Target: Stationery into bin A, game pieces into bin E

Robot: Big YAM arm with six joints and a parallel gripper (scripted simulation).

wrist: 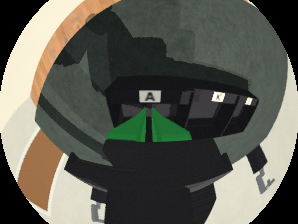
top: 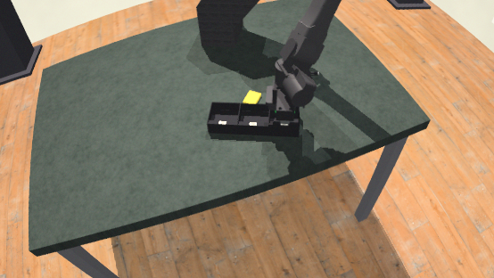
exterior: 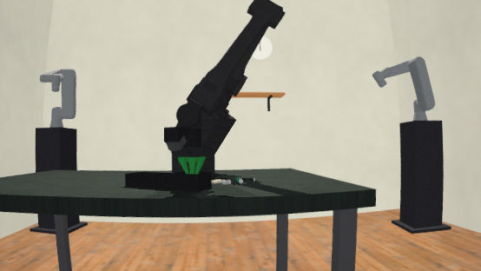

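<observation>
My hand is 160 mm past the white die, 50 mm to the right of it and 20 mm above it. The rest, counted from my hand: red block 120 mm behind, 20 mm below, 10 mm to the left; bin row 80 mm to the right, 20 mm behind; yellow block 120 mm behind, 70 mm to the right, 20 mm below.
</observation>
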